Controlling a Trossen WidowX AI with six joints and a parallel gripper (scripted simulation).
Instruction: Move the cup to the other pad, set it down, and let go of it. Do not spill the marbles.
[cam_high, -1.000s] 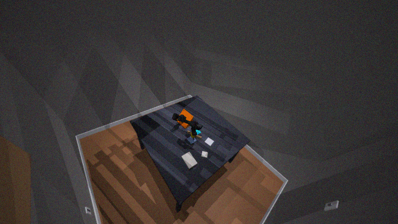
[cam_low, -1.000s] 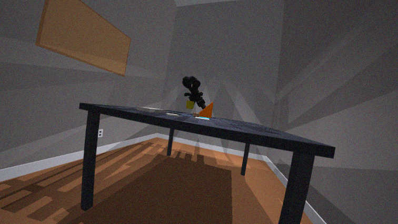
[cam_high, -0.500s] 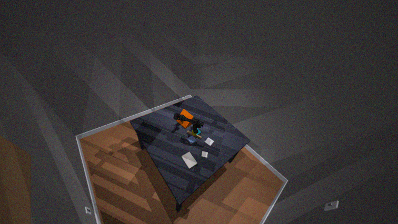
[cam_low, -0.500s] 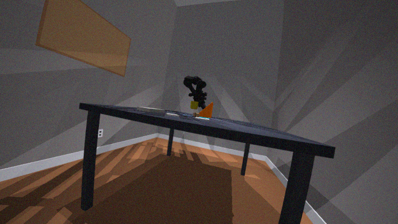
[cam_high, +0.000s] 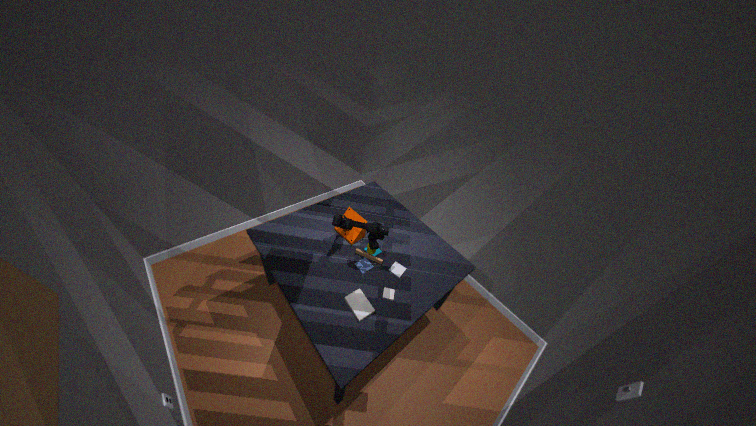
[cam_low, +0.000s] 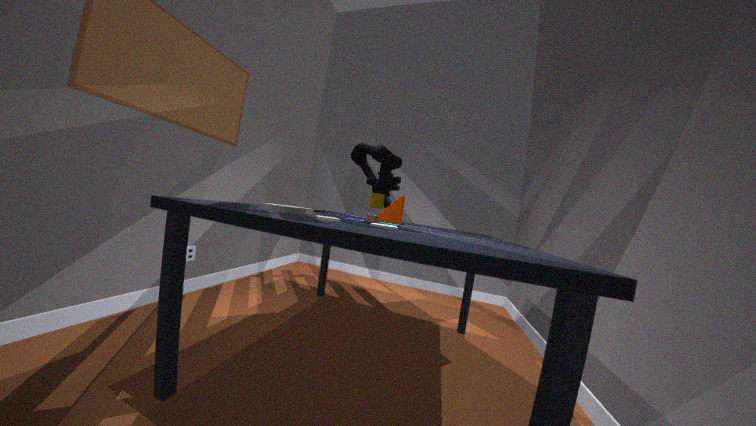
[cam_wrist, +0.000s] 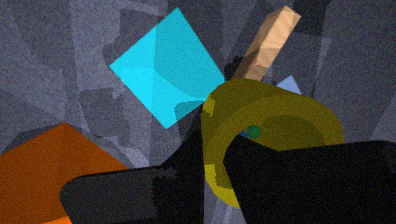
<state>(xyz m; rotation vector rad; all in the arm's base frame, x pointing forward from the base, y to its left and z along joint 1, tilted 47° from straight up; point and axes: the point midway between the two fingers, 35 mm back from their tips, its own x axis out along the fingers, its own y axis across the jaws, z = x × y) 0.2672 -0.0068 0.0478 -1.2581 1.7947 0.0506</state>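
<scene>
Right now my gripper tip is 50 mm to the right of the cyan pad and 110 mm above it. From my gripper tip the other things lie so: wooden stick 20 mm ahead, 30 mm to the right, 100 mm below; pale blue pad 40 mm ahead, 110 mm to the right, 110 mm below; yellow cup 20 mm ahead, 20 mm to the right.
</scene>
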